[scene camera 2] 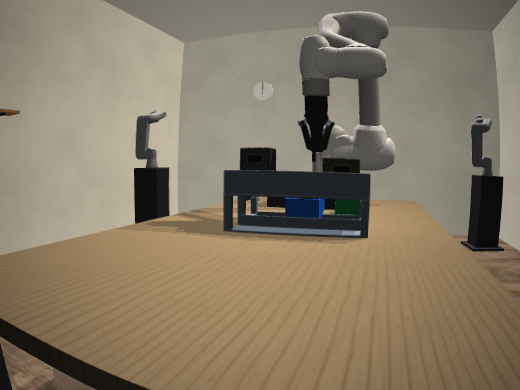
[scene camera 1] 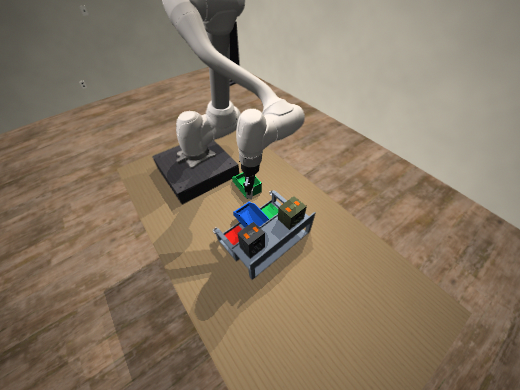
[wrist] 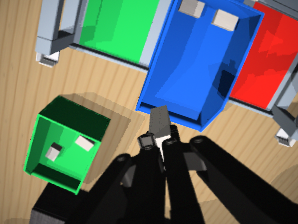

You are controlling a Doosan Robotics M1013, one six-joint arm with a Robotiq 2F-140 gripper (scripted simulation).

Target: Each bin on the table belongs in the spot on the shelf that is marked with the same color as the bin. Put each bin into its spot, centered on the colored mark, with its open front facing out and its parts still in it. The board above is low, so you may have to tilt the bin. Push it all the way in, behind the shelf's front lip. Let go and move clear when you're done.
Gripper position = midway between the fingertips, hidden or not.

Observation:
In view: my gripper (scene camera 2: 316, 172), a blue bin (scene camera 2: 307, 208), a green bin (wrist: 67, 171) and a black box (scene camera 2: 250, 158).
My gripper shows as well in the wrist view (wrist: 161, 119). The wrist view misses the black box: it is out of frame.

